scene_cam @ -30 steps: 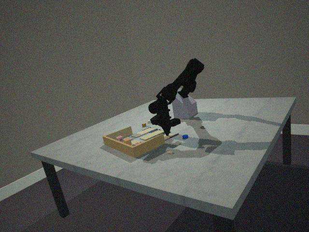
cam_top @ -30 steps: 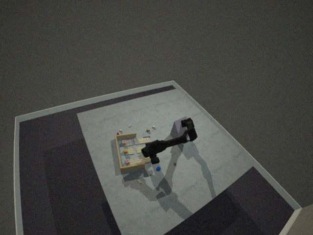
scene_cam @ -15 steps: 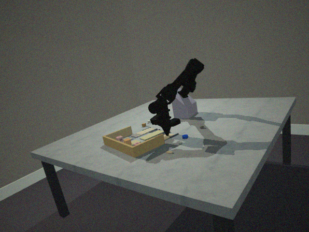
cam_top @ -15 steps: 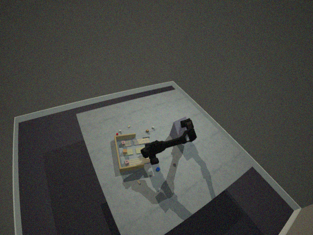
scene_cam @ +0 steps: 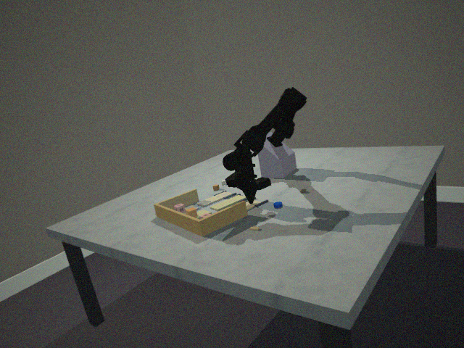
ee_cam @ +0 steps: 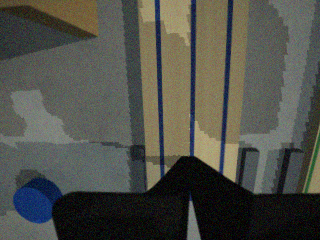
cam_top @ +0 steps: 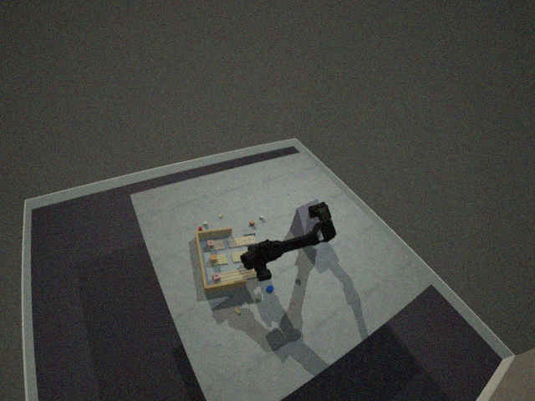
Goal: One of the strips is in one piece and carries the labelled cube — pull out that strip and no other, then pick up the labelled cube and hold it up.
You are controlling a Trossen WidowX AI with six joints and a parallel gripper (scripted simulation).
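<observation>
Right now my gripper tip is 16 cm past the brown bit and 13 cm to the right of it. Round my gripper tip: red piece (35 cm to the right, 16 cm ahead, 1 cm above); blue disc (11 cm to the left, 1 cm behind).
</observation>
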